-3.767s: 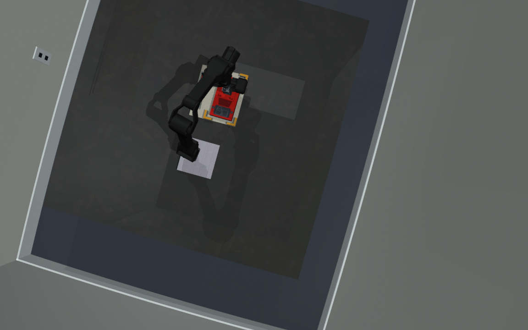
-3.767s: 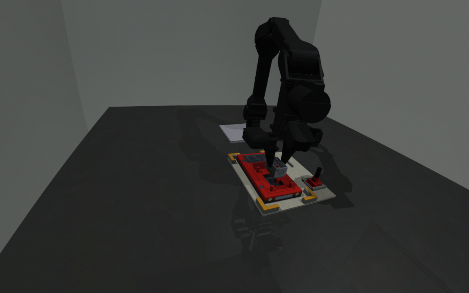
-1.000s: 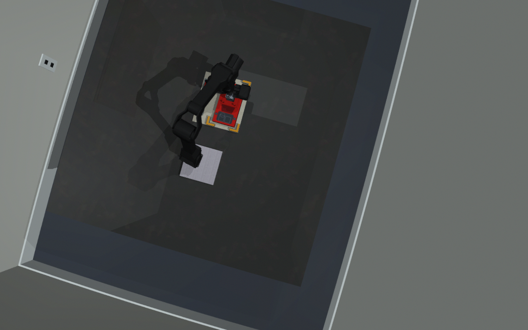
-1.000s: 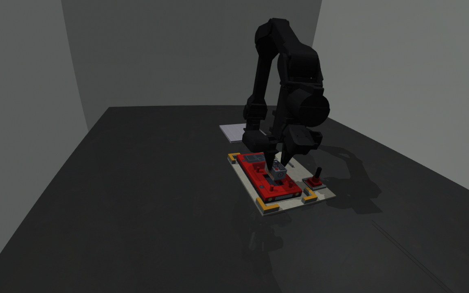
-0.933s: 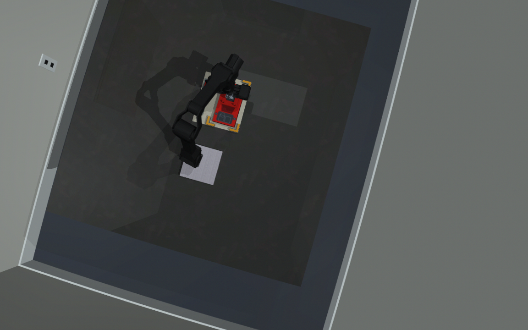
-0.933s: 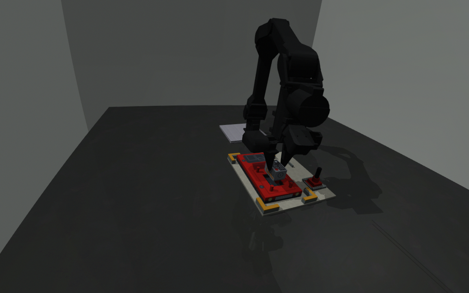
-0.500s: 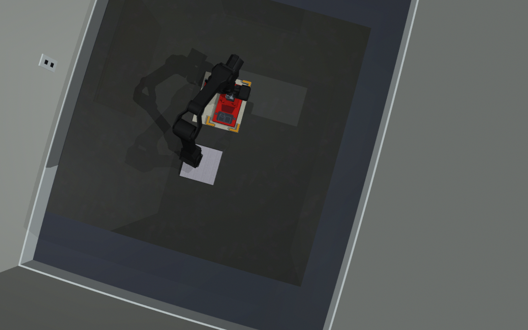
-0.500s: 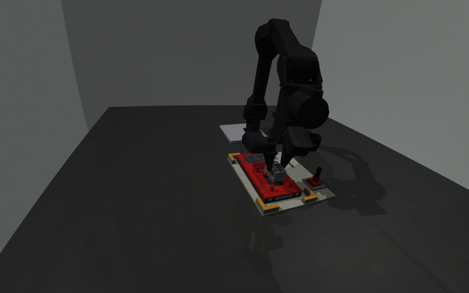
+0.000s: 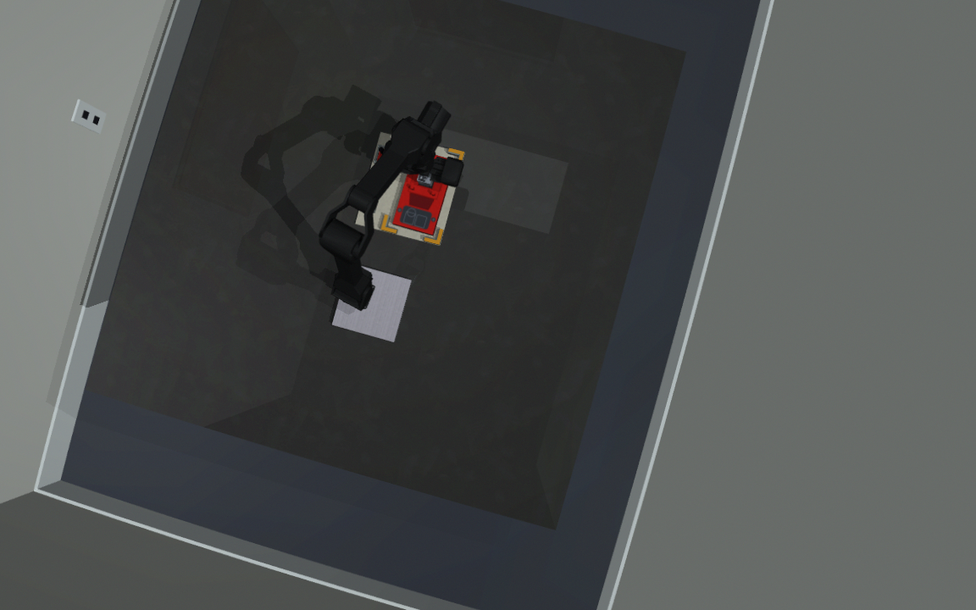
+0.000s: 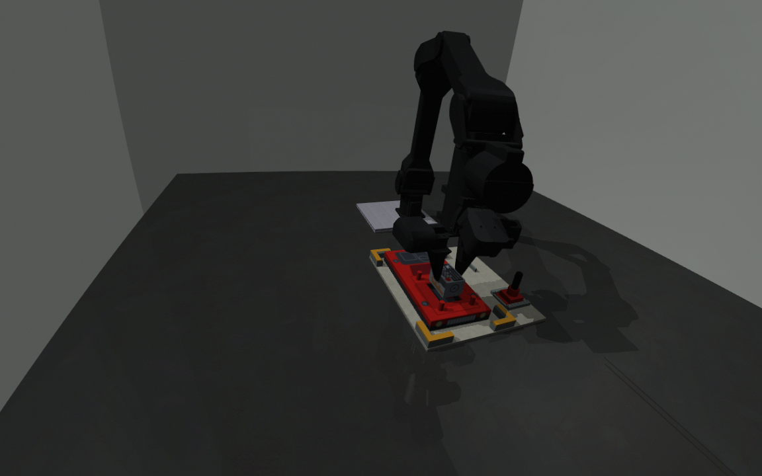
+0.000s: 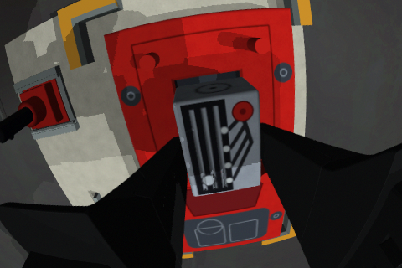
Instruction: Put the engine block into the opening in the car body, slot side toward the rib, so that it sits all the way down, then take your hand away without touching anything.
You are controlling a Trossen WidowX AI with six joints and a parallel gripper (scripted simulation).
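Now: gripper tip 1 cm above the grey engine block.
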